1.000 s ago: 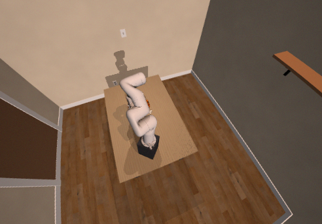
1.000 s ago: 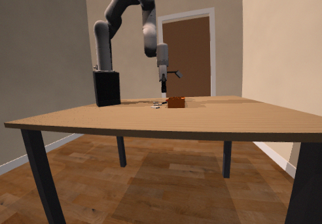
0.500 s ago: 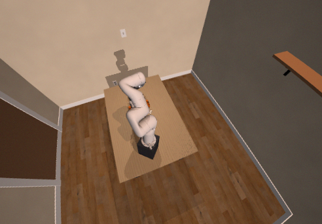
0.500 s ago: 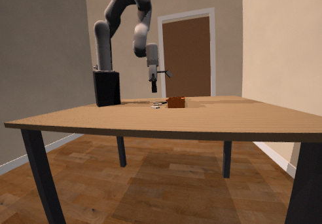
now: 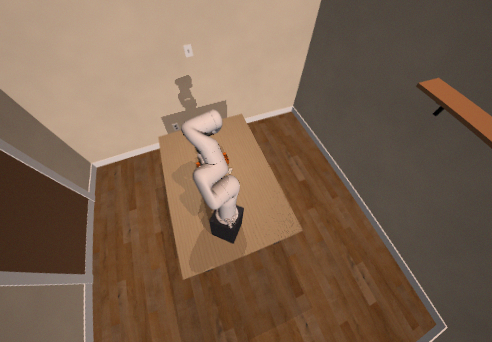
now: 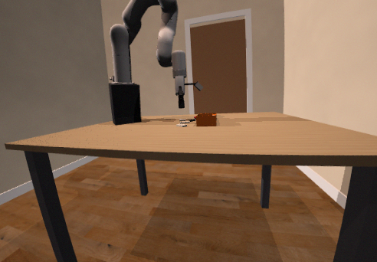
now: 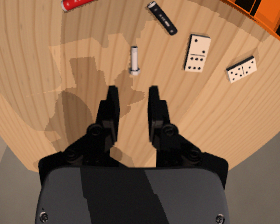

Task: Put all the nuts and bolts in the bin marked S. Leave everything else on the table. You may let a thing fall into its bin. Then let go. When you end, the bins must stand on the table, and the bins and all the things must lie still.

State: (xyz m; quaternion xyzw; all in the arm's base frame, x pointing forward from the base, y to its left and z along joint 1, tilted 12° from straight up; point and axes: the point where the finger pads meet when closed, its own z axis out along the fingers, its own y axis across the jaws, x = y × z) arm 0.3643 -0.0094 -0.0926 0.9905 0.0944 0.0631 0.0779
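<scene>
Right now the grey metal bolt is 9 cm below my hand. Also, from my hand: red cylinder 9 cm below, 7 cm to the left, 7 cm ahead; grey nut 14 cm ahead, 8 cm below, 2 cm to the left; dark cylinder 9 cm below, 6 cm ahead, 2 cm to the right.
</scene>
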